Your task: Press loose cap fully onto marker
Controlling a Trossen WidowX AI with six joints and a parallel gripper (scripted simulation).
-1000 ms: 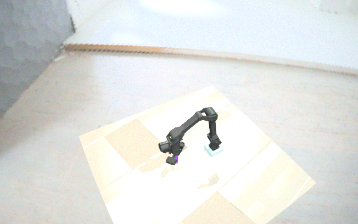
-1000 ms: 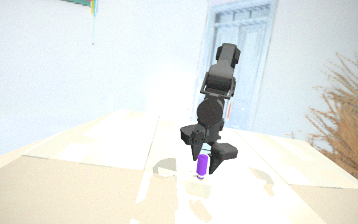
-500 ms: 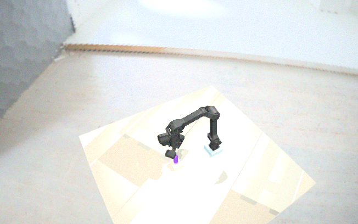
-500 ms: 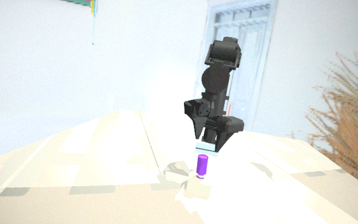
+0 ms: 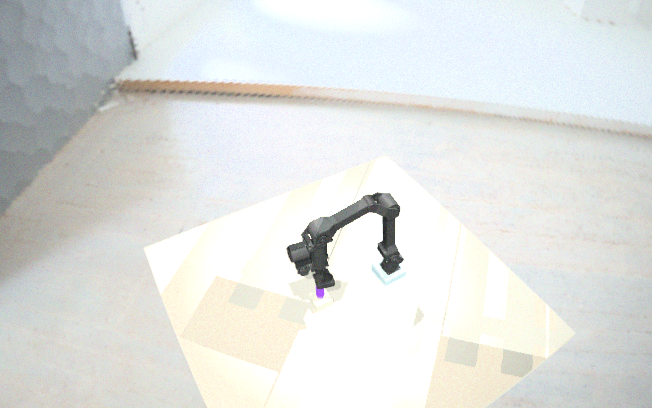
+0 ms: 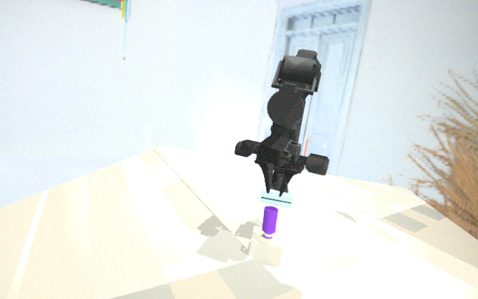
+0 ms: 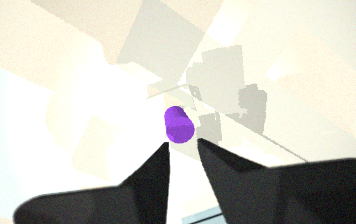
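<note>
Now: gripper tip 60 mm above the purple cap. From my gripper tip the other things lie so: holder block (120 mm below).
</note>
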